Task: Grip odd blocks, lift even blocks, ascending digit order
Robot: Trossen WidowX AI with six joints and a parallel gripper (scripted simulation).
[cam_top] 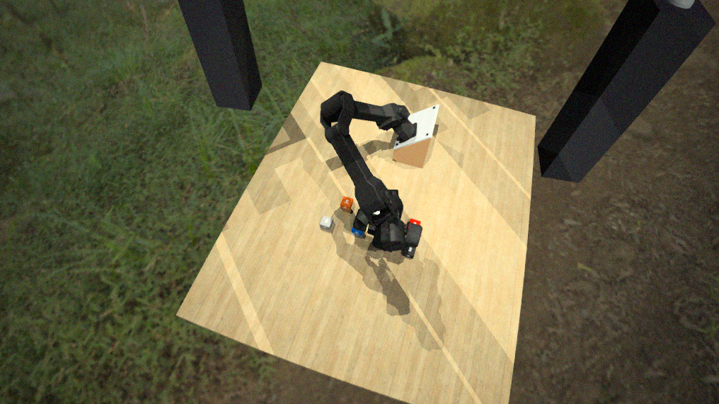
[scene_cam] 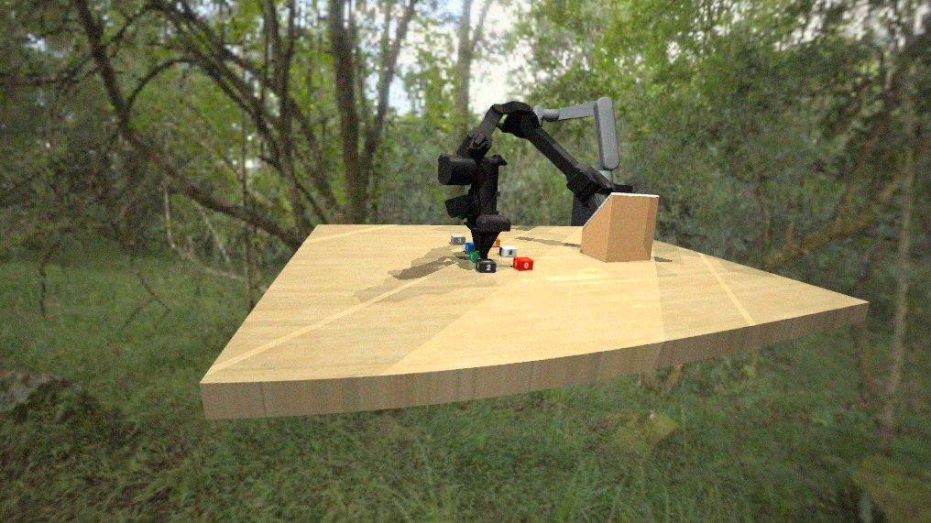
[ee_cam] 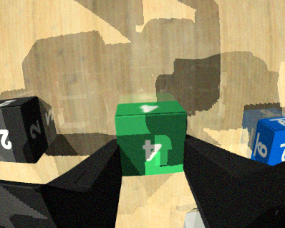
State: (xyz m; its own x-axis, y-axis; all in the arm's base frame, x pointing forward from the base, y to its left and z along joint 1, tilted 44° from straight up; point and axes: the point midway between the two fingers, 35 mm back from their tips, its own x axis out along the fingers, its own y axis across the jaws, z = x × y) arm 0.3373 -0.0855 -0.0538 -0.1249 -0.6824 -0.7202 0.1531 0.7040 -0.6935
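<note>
My gripper tip is 100 mm past the orange block and 130 mm to the left of it. Also, from my gripper tip: blue block: 20 mm behind, 80 mm to the right; then black block: 20 mm ahead, 70 mm to the left; then green block: right at my gripper tip.
</note>
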